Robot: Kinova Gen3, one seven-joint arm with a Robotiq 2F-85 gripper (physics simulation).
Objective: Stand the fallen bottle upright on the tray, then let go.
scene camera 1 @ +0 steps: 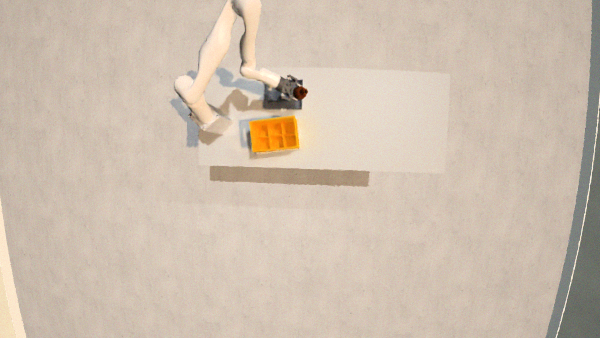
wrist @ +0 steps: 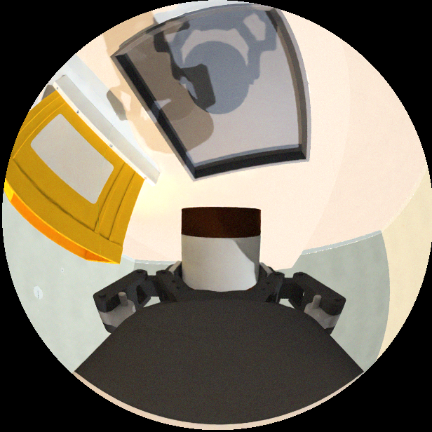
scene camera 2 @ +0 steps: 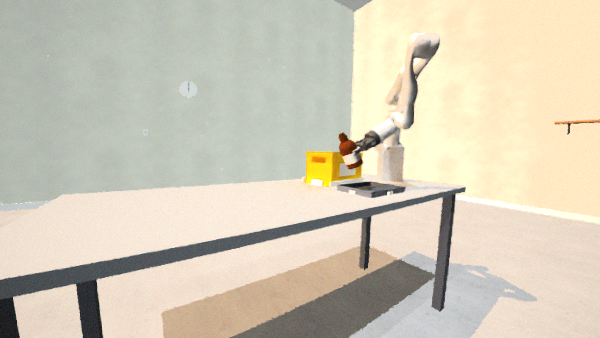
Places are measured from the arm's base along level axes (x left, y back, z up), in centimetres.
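Pixels of known places: gripper, between the fingertips: (scene camera 2: 348,153); arm's base, origin of its link: (scene camera 1: 205,116) (scene camera 2: 390,143).
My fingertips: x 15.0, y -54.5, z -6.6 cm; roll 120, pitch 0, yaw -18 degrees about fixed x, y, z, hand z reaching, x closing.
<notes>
Ahead of a thing's pixels: the offset from my fingertips to its middle. Level surfaces: height alone.
A brown bottle with a white label {dz +1.7, dx +0.0, dy -0.1 cm} (scene camera 1: 300,93) (scene camera 2: 351,153) (wrist: 220,255) is in the air, tilted moderately, its neck up and leaning left in scene camera 2. My gripper (scene camera 1: 294,91) (scene camera 2: 356,148) (wrist: 219,270) is shut on the bottle's body at the label, coming in at a slant from above. The dark tray {dz -15.9, dx +4.0, dy +11.6 cm} (scene camera 1: 282,105) (scene camera 2: 395,190) (wrist: 250,163) lies flat on the table. The bottle's base hangs clear above it, near the tray's right end as scene camera 1 shows it. The finger pads are mostly hidden in the wrist view.
A yellow crate {dz -8.4, dx -24.1, dy +14.9 cm} (scene camera 1: 253,140) (scene camera 2: 318,173) (wrist: 65,200) with several compartments stands close beside the tray, on a pale base (wrist: 111,145). Both are on the long table {dz -17.2 cm} (scene camera 1: 375,125) (scene camera 2: 150,220). The arm's pedestal (scene camera 2: 390,165) stands at the table's end behind the tray.
</notes>
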